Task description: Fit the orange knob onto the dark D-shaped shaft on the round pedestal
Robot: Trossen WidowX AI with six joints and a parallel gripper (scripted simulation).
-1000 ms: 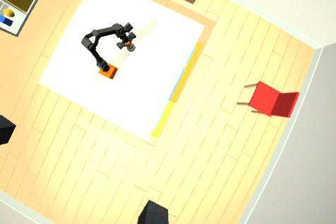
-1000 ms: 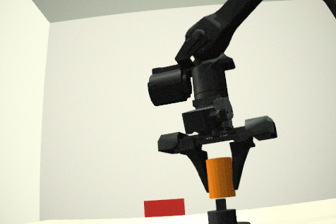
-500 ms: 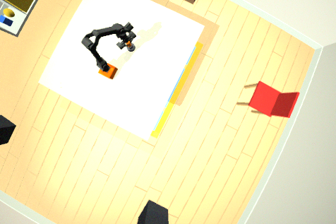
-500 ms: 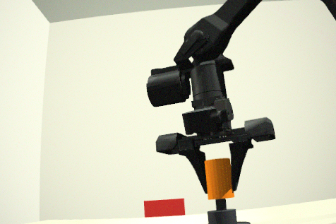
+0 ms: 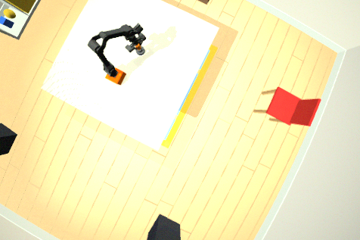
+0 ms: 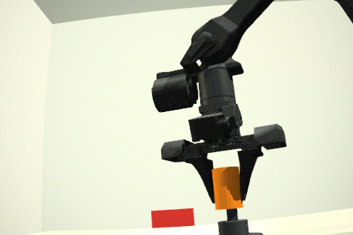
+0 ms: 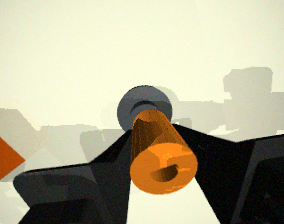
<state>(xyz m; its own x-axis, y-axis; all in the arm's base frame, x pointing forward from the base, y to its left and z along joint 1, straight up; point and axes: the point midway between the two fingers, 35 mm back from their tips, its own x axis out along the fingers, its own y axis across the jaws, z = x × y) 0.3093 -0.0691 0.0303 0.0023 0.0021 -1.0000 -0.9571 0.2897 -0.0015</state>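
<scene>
Now: gripper tip 4 cm above the dark shaft. The rest, counted from my gripper tip: orange knob: 2 cm above.
</scene>
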